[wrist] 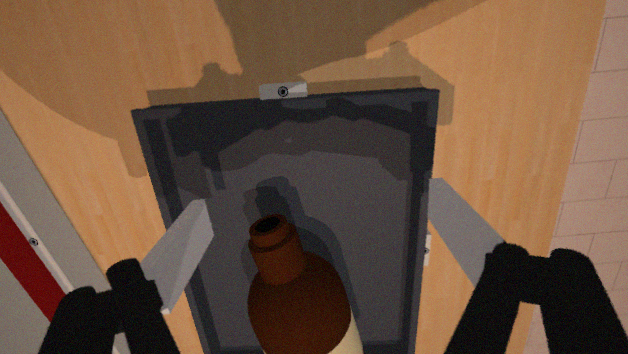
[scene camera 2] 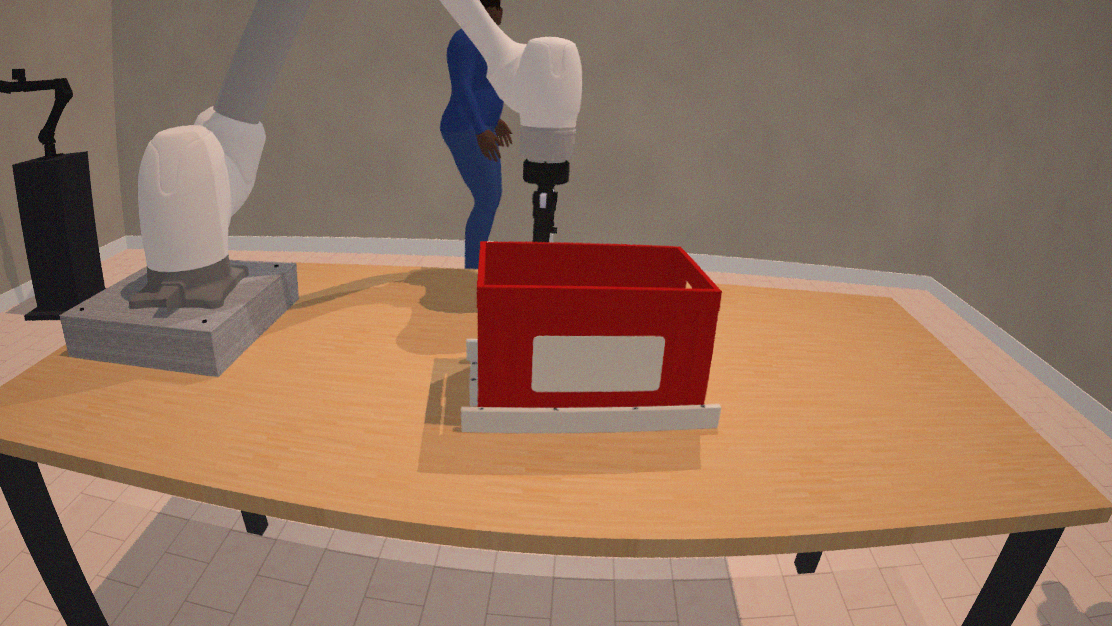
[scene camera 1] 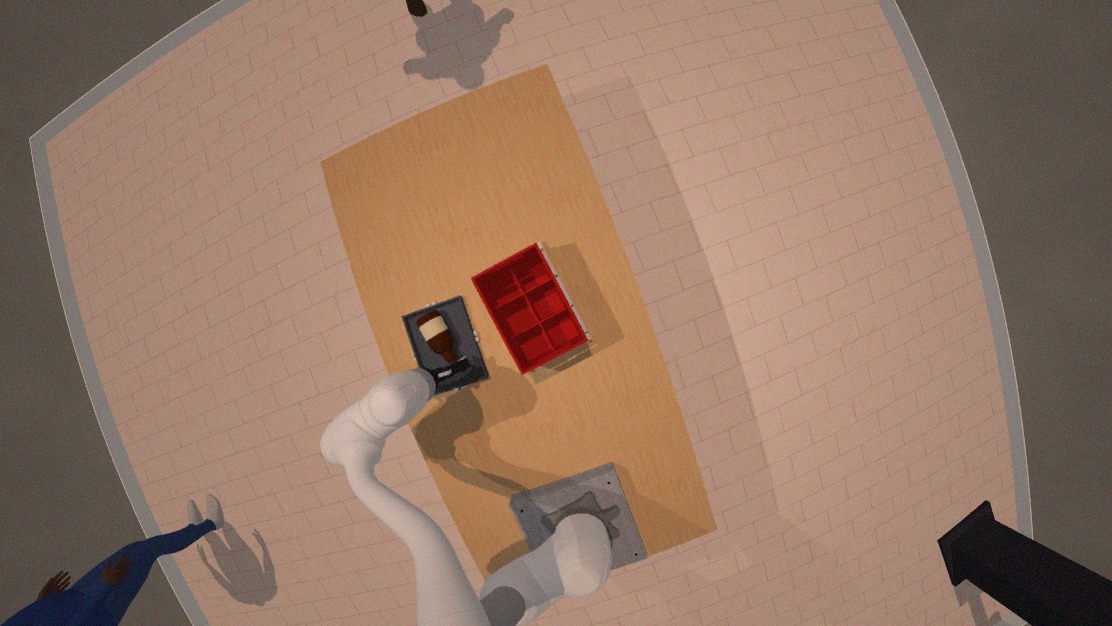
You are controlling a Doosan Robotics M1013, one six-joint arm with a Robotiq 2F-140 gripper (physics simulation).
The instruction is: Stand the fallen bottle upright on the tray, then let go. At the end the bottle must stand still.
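Where they show: gripper, fingertip midpoint: [wrist: 317, 208]; arm's base at its link origin: [scene camera 2: 190, 290] [scene camera 1: 580, 526].
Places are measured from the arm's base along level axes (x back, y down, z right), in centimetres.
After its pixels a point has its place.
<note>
A brown bottle [scene camera 1: 435, 329] @(x -72.3, y -0.3, z -3.6 cm) [wrist: 300, 300] @(x -66.6, y 0.5, z -6.3 cm) with a cream label lies on its side in the dark grey tray [scene camera 1: 470, 326] @(x -68.0, y 4.8, z 4.4 cm) [wrist: 220, 107] @(x -54.1, y 4.7, z -4.9 cm). Its neck points toward the robot's side of the tray, and its mouth shows in the wrist view. My gripper [scene camera 1: 457, 368] @(x -61.6, y 2.8, z -8.9 cm) [wrist: 317, 208] @(x -61.6, y 2.8, z -8.9 cm) is wide open above the neck end of the tray. The two pale fingertips are far apart, one on each side beyond the neck, with nothing between them. In scene camera 2 the gripper [scene camera 2: 543, 229] points straight down; its tips, the bottle and the tray are hidden behind the red crate.
A tall red crate [scene camera 1: 498, 325] @(x -63.7, y -10.2, z 14.1 cm) [scene camera 2: 505, 326] @(x -52.0, y -5.7, z 31.2 cm) with compartments stands beside the tray, with pale strips along its base. The robot's base sits on a grey block [scene camera 1: 525, 509] @(x -13.4, y 0.2, z -11.1 cm) [scene camera 2: 147, 346] @(x 2.5, y 3.6, z 15.5 cm). A person in blue [scene camera 1: 128, 571] [scene camera 2: 470, 93] stands beyond the table.
</note>
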